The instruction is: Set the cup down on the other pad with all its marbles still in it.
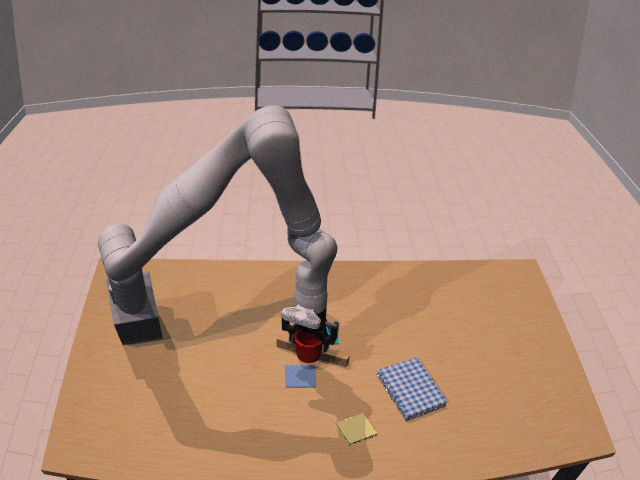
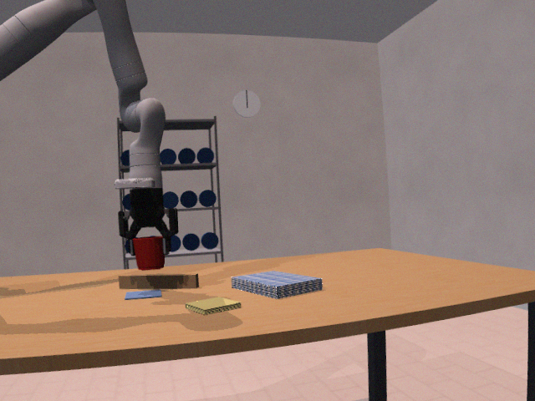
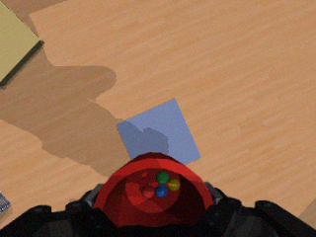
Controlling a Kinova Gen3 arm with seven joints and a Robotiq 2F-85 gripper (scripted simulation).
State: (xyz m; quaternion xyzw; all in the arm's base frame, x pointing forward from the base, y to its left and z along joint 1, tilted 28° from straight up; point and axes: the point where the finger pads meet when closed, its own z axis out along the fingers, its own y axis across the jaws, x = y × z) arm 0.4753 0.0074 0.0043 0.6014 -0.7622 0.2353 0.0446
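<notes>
Right now the cyan pad is 14 cm to the left of my hand, 10 cm below it and 3 cm ahead of it. The rest, counted from my hand: wooden rail: 9 cm below, 5 cm to the left, 1 cm ahead; flat yellow block: 20 cm to the right, 14 cm ahead, 9 cm below; red cup: 2 cm below.
</notes>
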